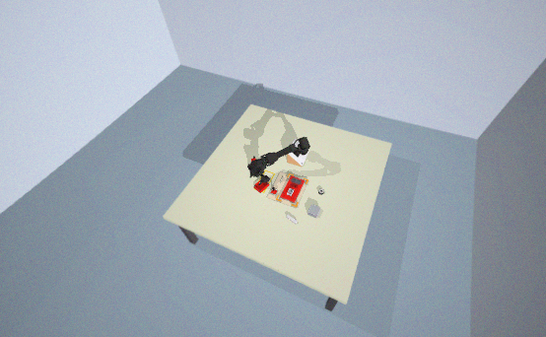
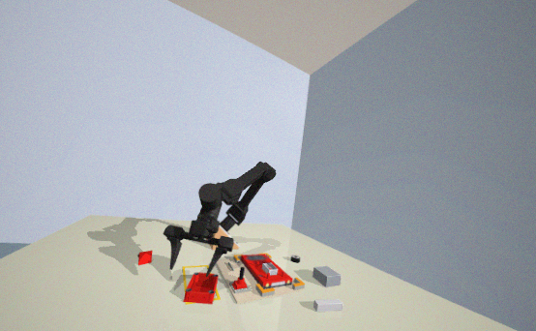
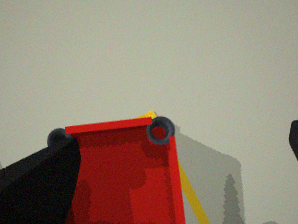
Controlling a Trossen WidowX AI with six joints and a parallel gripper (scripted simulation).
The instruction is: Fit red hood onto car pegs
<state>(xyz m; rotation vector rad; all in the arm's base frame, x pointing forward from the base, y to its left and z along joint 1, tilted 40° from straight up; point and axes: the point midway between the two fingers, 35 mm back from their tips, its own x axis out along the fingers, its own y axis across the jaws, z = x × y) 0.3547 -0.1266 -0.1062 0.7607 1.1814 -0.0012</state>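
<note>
My gripper tip is 50 mm above the red hood, 40 mm to the right of it and 20 mm past it. From my gripper tip the other things lie so: small black cylinder 460 mm to the left, 150 mm behind, 50 mm below; pale grey bar 350 mm to the left, 140 mm ahead, 50 mm below; grey engine block 270 mm to the left, 40 mm below, 40 mm behind.
</note>
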